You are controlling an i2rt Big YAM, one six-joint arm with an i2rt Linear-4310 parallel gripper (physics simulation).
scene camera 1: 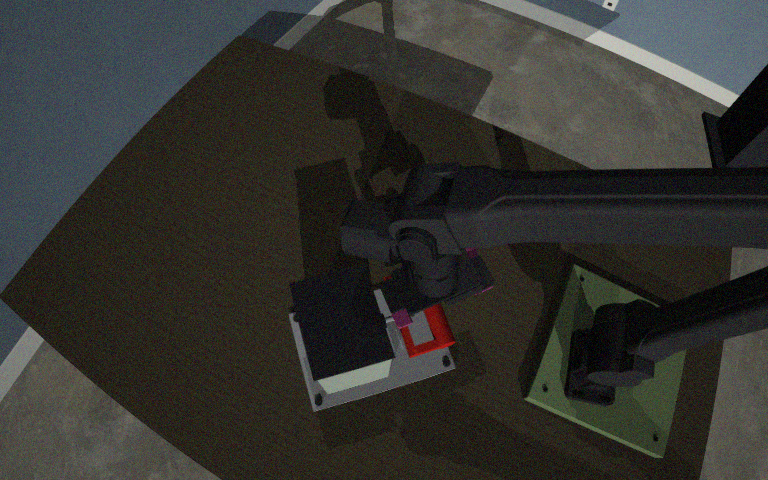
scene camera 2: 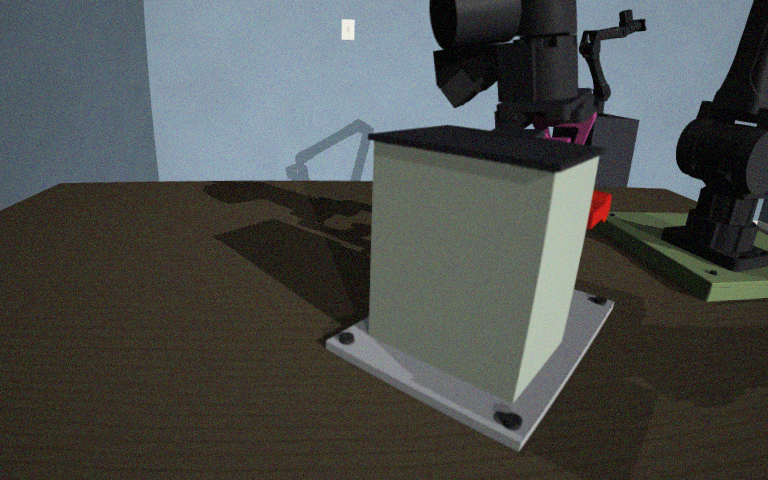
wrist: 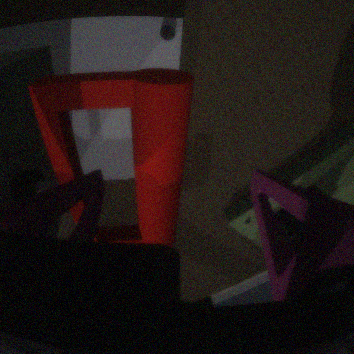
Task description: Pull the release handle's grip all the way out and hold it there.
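Note:
The red release handle (scene camera 1: pixel 438 331) (scene camera 2: pixel 599 209) (wrist: pixel 162 150) is a rectangular loop with a thick outer bar, beside a pale box (scene camera 2: pixel 464 254) with a black top (scene camera 1: pixel 339 328). In scene camera 2 the box hides most of it. My gripper (scene camera 1: pixel 442 303) (wrist: pixel 176 177) is open and empty, with magenta fingers. In the wrist view the left finger overlaps the lower part of the loop's opening, and the right finger is off to the right of the thick bar. In scene camera 2 the fingers show above the handle's height, their tips partly hidden behind the box. The handle's rod is hidden.
The box stands on a grey base plate (scene camera 1: pixel 419 365) (scene camera 2: pixel 430 382) (wrist: pixel 115 45) with dark bolts. The arm's base stands on a green plate (scene camera 1: pixel 623 424) (scene camera 2: pixel 741 289) to the right. A dark block (scene camera 2: pixel 614 150) stands at the back in scene camera 2.

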